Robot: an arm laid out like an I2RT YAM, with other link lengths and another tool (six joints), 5 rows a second.
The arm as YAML. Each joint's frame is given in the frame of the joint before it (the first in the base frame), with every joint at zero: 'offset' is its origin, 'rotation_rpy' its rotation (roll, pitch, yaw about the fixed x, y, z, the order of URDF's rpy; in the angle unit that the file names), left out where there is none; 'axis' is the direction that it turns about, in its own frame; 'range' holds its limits. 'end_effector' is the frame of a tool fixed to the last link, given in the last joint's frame.
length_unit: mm
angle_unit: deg
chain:
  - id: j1
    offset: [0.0, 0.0, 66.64]
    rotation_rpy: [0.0, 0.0, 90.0]
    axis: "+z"
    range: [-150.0, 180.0]
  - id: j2
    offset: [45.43, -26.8, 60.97]
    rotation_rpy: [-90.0, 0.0, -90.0]
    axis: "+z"
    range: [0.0, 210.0]
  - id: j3
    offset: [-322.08, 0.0, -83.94]
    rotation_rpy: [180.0, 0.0, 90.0]
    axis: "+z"
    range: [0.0, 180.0]
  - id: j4
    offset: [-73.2, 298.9, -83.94]
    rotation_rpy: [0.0, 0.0, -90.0]
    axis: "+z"
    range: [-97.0, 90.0]
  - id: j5
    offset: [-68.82, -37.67, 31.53]
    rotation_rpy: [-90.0, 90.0, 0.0]
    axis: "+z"
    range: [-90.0, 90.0]
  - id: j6
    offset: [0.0, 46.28, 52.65]
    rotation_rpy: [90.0, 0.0, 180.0]
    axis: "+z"
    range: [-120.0, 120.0]
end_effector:
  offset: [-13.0, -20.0, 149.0]
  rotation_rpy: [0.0, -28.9, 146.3]
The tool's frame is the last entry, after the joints.
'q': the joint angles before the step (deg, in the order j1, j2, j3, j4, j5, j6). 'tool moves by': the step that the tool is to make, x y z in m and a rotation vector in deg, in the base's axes. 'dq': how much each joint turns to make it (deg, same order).
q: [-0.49 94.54 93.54 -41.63 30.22 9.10]
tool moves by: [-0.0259 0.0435 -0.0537 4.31 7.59 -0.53]
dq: [5.38 0.21 -3.99 -7.62 0.46 8.66]
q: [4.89 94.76 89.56 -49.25 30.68 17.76]
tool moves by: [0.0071 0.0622 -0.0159 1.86 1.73 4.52]
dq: [6.83 2.92 1.74 -2.07 -0.44 3.58]
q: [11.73 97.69 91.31 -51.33 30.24 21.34]
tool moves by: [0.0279 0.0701 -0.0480 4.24 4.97 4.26]
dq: [5.42 9.72 6.19 -2.18 -4.09 4.12]
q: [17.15 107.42 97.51 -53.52 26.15 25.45]
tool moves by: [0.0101 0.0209 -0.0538 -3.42 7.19 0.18]
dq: [2.34 9.11 4.98 -4.60 1.73 1.82]
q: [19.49 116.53 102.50 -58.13 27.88 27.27]
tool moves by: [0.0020 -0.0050 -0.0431 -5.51 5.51 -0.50]
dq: [0.51 6.25 1.98 -2.88 3.47 0.19]
